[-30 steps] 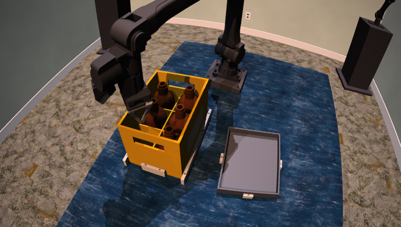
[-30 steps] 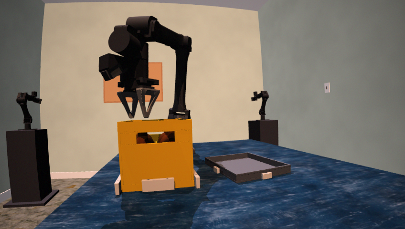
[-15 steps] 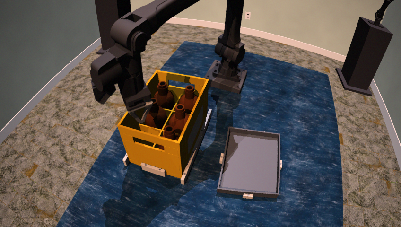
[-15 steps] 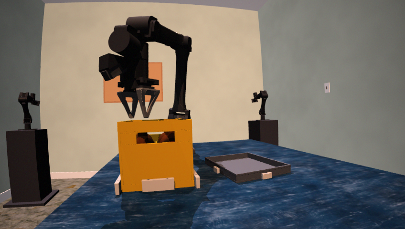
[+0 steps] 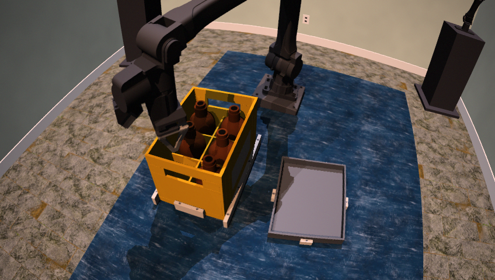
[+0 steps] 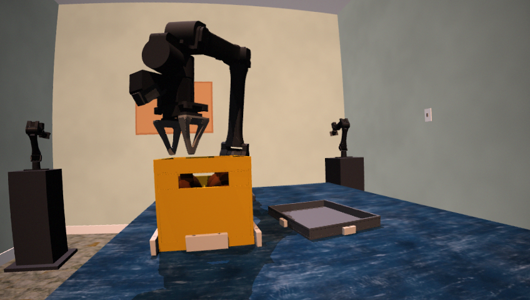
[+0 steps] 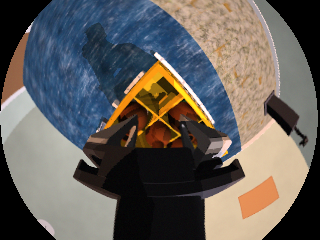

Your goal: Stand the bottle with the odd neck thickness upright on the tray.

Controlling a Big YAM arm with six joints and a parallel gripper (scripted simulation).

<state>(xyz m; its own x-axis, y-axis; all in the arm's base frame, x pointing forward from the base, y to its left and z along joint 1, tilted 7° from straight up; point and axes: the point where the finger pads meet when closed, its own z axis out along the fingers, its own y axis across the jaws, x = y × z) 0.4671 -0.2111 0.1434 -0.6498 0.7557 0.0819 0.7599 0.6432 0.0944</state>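
The orange crate lies 80 mm behind my hand, 50 mm to the left of it and 110 mm below it. The rest, counted from my hand: dark grey tray: 40 mm behind, 330 mm to the left, 180 mm below.
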